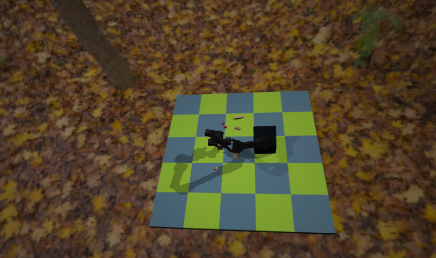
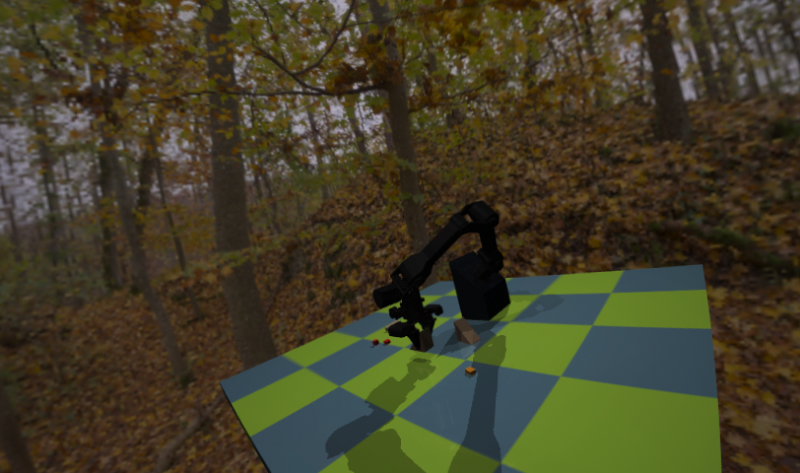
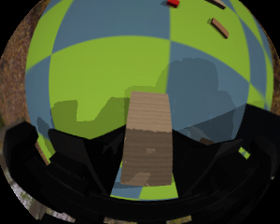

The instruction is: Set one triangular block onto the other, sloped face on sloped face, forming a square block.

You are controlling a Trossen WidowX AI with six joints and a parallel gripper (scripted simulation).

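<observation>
My gripper tip is 180 mm to the right of the small orange cube, 30 mm above it and 20 mm short of it. Also, from my gripper tip: triangular block (10 mm to the left, 10 mm above).
</observation>
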